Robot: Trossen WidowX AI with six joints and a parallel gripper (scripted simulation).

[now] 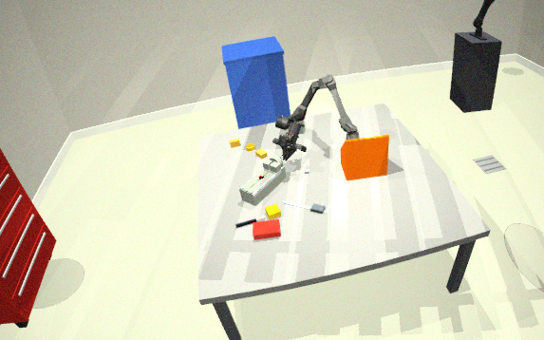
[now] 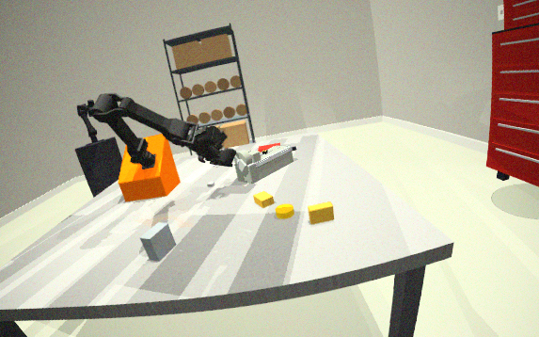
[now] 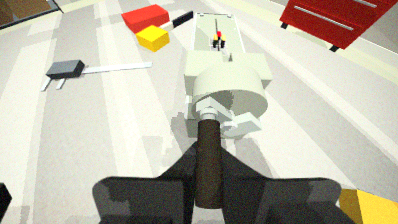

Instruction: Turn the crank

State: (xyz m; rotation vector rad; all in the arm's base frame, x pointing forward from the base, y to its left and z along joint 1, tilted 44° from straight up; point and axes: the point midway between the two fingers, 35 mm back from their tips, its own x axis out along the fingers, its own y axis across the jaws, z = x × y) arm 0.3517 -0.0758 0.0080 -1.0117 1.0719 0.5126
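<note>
Right now my gripper tip is 3 cm below the dark brown crank handle, 1 cm to the left of it and 1 cm past it. The rest, counted from my gripper tip: yellow block: 31 cm to the left, 9 cm ahead, 7 cm below; then grey cube: 41 cm to the right, 13 cm behind, 5 cm below; then red pointer: 13 cm ahead, 12 cm to the left.
</note>
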